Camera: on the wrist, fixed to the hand. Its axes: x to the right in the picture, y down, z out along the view.
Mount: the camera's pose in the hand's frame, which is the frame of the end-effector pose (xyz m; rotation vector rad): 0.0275 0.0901 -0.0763 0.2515 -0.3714 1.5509
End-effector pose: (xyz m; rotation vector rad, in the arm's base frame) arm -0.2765 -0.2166 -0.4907 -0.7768 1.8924 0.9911
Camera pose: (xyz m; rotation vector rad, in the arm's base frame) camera -0.3909 -0.2412 -0.4592 1.1968 2.0154 1.5059
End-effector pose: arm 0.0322 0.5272 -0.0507 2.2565 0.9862 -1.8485
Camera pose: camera 0.1454 0.5004 -0.0847 1.5935 -0.9061 -1.3883
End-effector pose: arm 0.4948 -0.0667 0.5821 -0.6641 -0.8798 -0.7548
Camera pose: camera 0.6110 -0.0826 0.5514 -1.0169 -0.5201 0.8730
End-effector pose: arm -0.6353 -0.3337 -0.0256 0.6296 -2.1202 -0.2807
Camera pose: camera -0.6169 -0.2698 0.0758 -1.0728 -2.3664 0.7814
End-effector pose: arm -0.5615 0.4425 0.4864 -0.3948 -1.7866 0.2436
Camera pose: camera -0.4813 0.5328 0.4969 -1.5587 -1.3822 1.6647
